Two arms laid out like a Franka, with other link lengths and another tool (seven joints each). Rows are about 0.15 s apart.
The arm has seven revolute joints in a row. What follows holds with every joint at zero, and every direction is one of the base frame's. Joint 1 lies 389.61 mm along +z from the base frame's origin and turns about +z. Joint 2 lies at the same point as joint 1 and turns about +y. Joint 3 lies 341.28 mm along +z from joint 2 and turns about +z. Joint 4 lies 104.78 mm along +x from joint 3 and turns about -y. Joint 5 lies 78.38 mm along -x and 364.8 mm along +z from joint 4 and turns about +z. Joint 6 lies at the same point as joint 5 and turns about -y. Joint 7 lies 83.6 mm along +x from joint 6 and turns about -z. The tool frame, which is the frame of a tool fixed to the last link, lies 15 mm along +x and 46 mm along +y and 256.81 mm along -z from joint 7; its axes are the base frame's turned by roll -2.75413, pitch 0 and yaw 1.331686 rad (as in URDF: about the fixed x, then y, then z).
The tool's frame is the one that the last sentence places.
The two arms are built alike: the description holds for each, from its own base.
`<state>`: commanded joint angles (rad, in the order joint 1, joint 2, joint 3, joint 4, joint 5, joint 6, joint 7); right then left.
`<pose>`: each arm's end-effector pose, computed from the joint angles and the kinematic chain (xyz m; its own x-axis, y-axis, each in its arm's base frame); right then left.
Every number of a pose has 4 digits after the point.
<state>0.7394 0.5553 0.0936 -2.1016 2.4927 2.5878 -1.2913 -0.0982 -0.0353 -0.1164 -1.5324 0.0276 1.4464 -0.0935</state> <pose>0.4459 0.5479 0.1721 0.3821 0.4249 0.8206 0.9205 -0.0971 -0.3784 0.5310 -0.0607 0.5796 0.3503 0.9363 0.0239 0.8500 -0.3070 -0.4280</pose>
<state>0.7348 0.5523 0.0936 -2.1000 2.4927 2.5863 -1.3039 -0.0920 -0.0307 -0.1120 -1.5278 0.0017 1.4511 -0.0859</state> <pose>0.4489 0.5473 0.1753 0.3699 0.4249 0.8262 0.9258 -0.0944 -0.3659 0.5334 -0.0624 0.5782 0.3493 0.9370 -0.0020 0.8499 -0.3178 -0.4204</pose>
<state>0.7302 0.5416 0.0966 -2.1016 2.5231 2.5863 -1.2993 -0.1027 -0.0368 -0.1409 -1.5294 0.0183 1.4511 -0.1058</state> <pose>0.4540 0.5463 0.1826 0.3904 0.3986 0.8299 0.9191 -0.1166 -0.3763 0.5293 -0.0787 0.5817 0.3665 0.9303 0.0176 0.8476 -0.3260 -0.4187</pose>
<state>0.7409 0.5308 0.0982 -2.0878 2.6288 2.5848 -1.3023 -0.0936 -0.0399 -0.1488 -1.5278 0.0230 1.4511 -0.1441</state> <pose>0.4626 0.5529 0.1980 0.4367 0.3239 0.8392 0.8995 -0.1686 -0.4030 0.5276 -0.0762 0.5843 0.3290 0.9440 0.0252 0.8628 -0.2897 -0.4142</pose>
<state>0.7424 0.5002 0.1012 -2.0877 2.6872 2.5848 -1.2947 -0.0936 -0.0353 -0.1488 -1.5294 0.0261 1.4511 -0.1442</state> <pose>0.4696 0.5554 0.2204 0.4583 0.2654 0.8483 0.8871 -0.1952 -0.4182 0.5284 -0.0754 0.5814 0.3288 0.9440 0.0270 0.8607 -0.2878 -0.4200</pose>
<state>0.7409 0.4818 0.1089 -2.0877 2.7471 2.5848 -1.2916 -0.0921 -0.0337 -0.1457 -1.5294 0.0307 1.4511 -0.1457</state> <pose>0.4736 0.5568 0.2342 0.4837 0.2128 0.8490 0.8702 -0.2207 -0.4405 0.5293 -0.0718 0.5808 0.3227 0.9460 0.0312 0.8623 -0.2803 -0.4216</pose>
